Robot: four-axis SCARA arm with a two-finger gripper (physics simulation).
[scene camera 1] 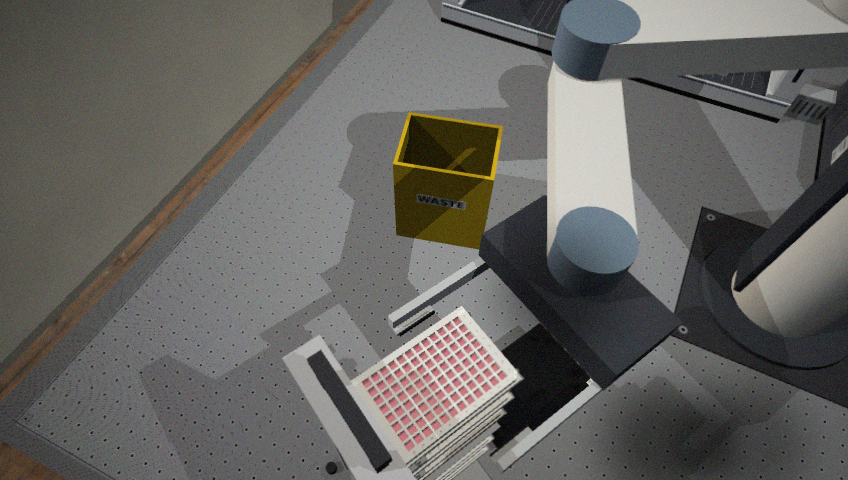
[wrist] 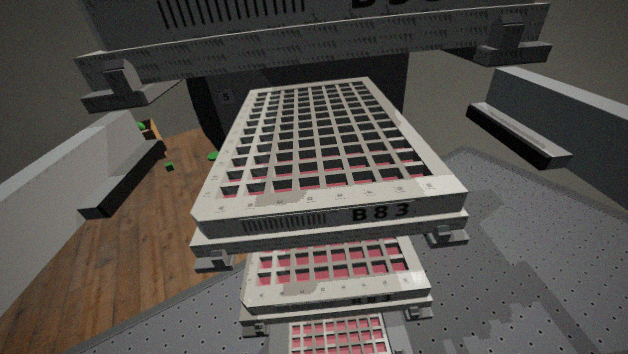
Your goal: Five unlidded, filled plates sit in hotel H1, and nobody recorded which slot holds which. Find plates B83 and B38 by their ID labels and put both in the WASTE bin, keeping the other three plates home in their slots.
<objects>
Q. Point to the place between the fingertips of the gripper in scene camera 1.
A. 440,390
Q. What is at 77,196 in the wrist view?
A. The gripper.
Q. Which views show the plate B83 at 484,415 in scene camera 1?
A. Scene camera 1 and the wrist view: all of them.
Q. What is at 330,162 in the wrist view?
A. A plate B83.
</objects>
